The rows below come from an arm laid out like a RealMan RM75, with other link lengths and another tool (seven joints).
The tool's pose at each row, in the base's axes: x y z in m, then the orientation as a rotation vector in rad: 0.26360, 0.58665, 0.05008, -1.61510, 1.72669, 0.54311; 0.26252, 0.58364, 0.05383, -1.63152, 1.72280, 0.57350; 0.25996, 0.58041, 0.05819, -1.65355, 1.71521, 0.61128; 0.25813, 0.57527, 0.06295, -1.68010, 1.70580, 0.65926; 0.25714, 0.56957, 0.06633, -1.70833, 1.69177, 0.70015; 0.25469, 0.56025, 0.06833, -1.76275, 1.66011, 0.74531; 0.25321, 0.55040, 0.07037, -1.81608, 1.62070, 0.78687
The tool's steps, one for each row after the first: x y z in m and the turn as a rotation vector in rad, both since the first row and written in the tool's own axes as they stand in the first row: -0.00070, 0.00006, -0.00488, -0.02802, -0.00510, 0.00038; -0.00172, 0.00145, -0.01063, -0.06344, -0.01191, -0.00131; -0.00171, 0.00180, -0.01786, -0.10780, -0.02042, -0.00252; -0.00030, 0.00147, -0.02440, -0.14811, -0.02787, -0.00909; 0.00457, 0.00230, -0.03291, -0.20409, -0.03292, -0.03441; 0.00979, 0.00211, -0.04163, -0.25669, -0.04082, -0.06427
